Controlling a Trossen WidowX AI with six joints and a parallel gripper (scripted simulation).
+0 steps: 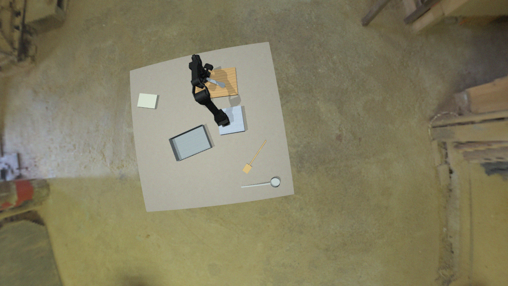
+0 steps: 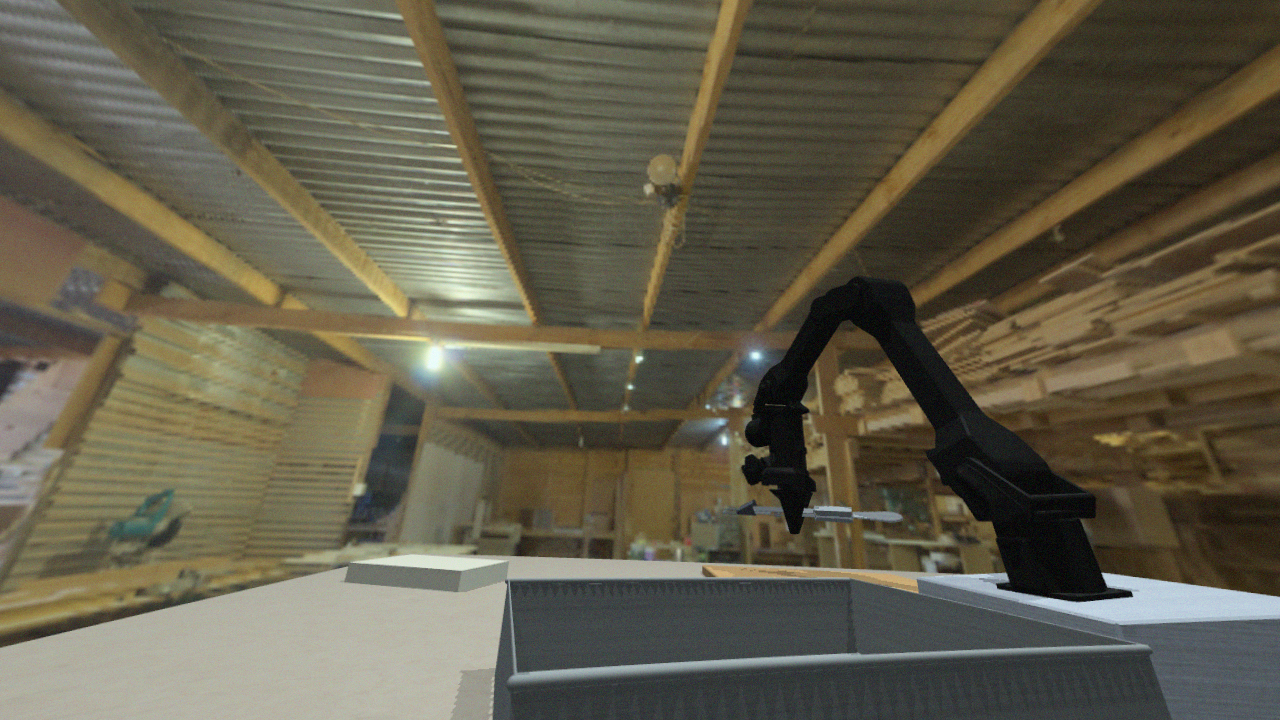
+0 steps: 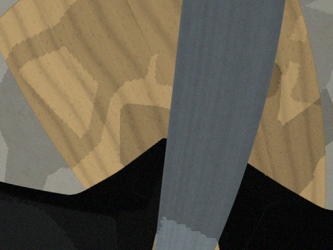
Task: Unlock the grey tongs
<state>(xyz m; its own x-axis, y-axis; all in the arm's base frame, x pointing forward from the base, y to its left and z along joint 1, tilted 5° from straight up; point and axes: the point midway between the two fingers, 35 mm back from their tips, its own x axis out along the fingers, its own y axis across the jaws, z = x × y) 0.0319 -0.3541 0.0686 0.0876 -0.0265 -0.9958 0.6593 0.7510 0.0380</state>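
The wooden board lies 70 mm below my gripper tip, 40 mm behind it and 10 mm to the left of it. Round my gripper tip: grey roasting tin: 420 mm to the left, 290 mm ahead, 50 mm below; then cream block: 570 mm ahead, 70 mm below, 50 mm to the right.
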